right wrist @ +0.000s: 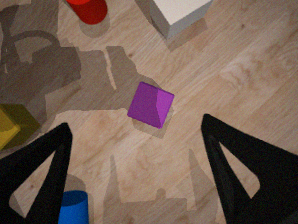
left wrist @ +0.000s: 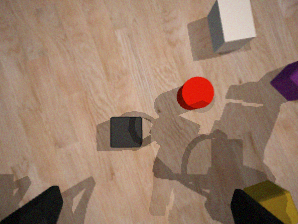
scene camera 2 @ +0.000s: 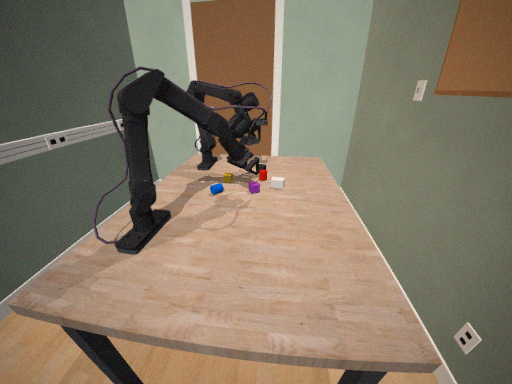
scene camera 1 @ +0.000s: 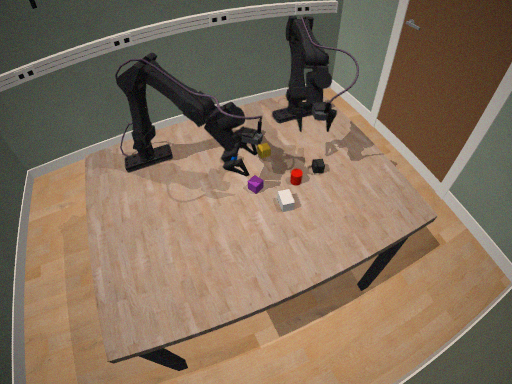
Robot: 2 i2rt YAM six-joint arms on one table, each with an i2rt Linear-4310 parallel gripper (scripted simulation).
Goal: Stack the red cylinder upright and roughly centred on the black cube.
Note:
The pictures show: my left gripper, my right gripper and a red cylinder.
My right gripper is seen too in the right wrist view.

